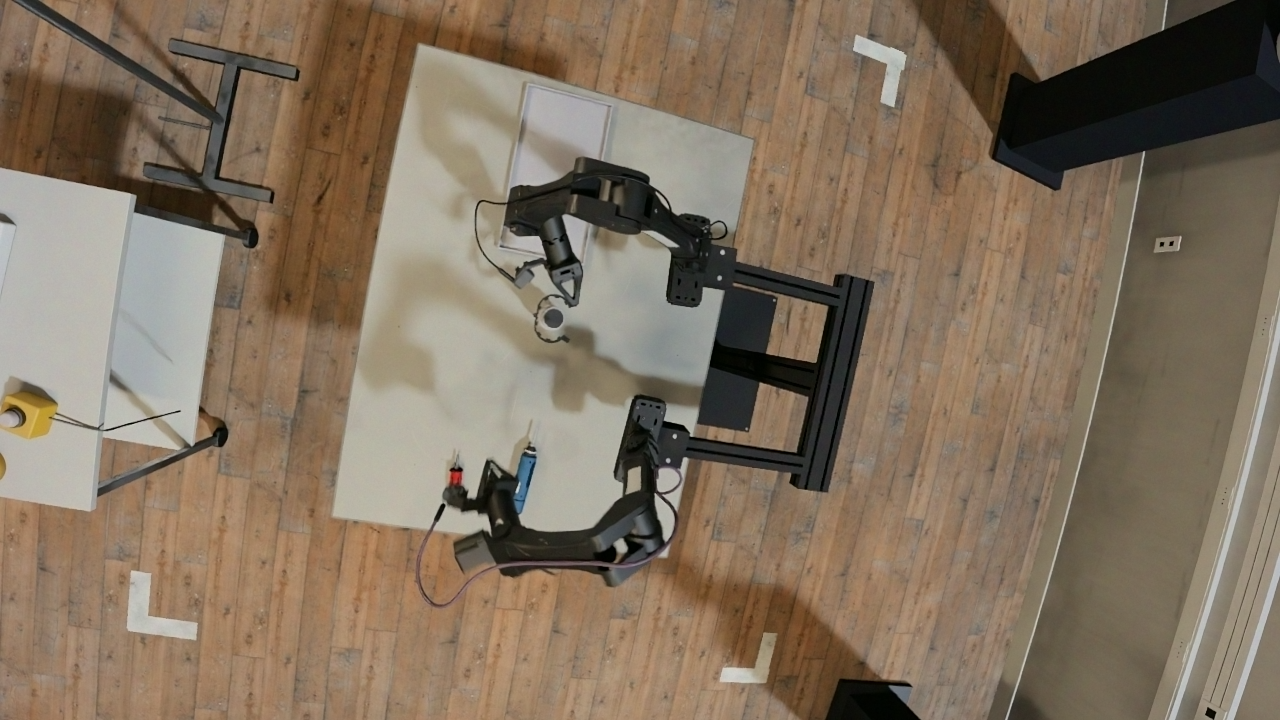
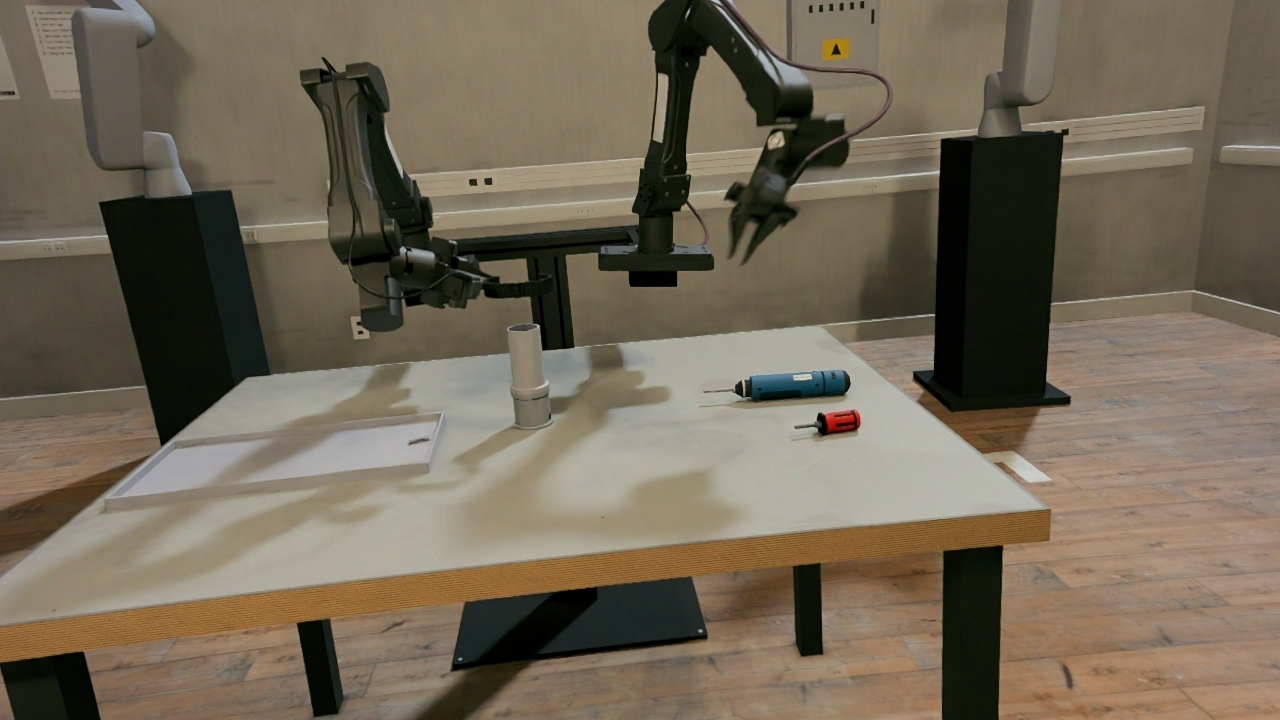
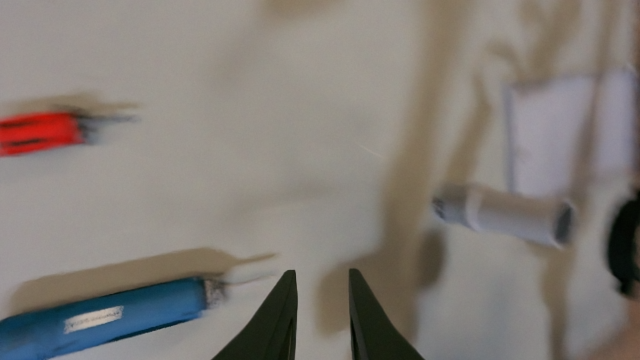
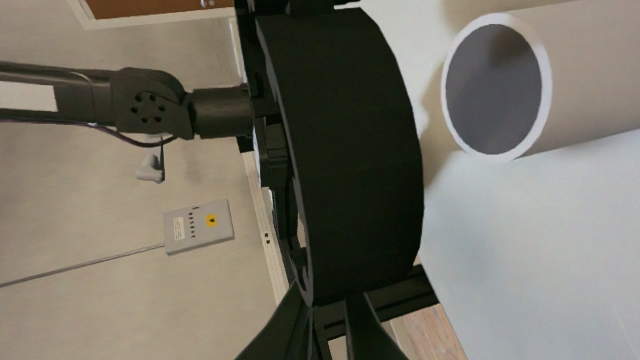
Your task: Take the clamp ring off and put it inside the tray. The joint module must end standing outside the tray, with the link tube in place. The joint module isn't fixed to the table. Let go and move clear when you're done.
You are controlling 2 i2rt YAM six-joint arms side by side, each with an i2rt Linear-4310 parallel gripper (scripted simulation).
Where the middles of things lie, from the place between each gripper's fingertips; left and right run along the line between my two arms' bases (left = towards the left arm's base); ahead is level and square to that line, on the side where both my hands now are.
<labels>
I see my right gripper (image 1: pixel 575 304) 5 cm to the right of the black clamp ring (image 2: pixel 494 289) and 4 cm short of it. Also, from my right hand: pale link tube (image 2: pixel 524 340) (12 cm below, 4 cm to the left, 3 cm ahead); then white tray (image 2: pixel 286 458) (30 cm to the right, 23 cm below, 11 cm ahead); then grey joint module (image 2: pixel 532 412) (20 cm below, 4 cm to the left, 3 cm ahead).
I see the short red screwdriver (image 3: pixel 42 134) 7 cm ahead of my left hand (image 2: pixel 740 260), 11 cm to the left of it and 24 cm below it. The rest, counted from my left hand: pale link tube 6 cm behind, 35 cm to the right, 15 cm below; then black clamp ring 5 cm behind, 34 cm to the right, 3 cm below; then grey joint module 6 cm behind, 34 cm to the right, 23 cm below.
</labels>
